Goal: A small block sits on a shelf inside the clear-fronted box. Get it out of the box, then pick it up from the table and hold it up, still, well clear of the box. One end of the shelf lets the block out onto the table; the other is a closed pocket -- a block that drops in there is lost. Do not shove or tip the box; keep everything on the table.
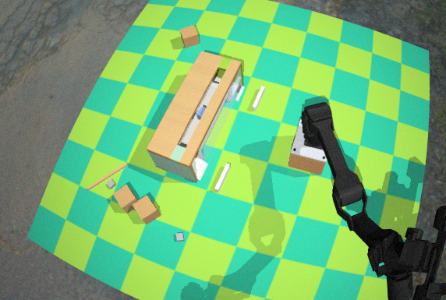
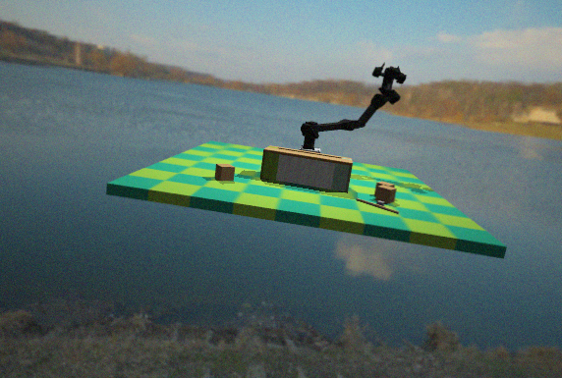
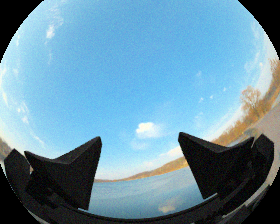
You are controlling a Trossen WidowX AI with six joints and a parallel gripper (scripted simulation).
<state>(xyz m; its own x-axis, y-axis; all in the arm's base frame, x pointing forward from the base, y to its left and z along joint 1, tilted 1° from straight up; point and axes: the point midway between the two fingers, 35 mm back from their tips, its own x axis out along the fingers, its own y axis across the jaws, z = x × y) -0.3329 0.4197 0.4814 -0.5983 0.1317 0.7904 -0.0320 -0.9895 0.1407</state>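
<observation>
Now: the long tan box 68 cm ahead of my gripper tip, 43 cm to the right of it and 56 cm below it. From my gripper tip the other things lie so: thin wooden stick (96 cm ahead, 15 cm to the right, 62 cm below); then bluish block (69 cm ahead, 42 cm to the right, 54 cm below).
</observation>
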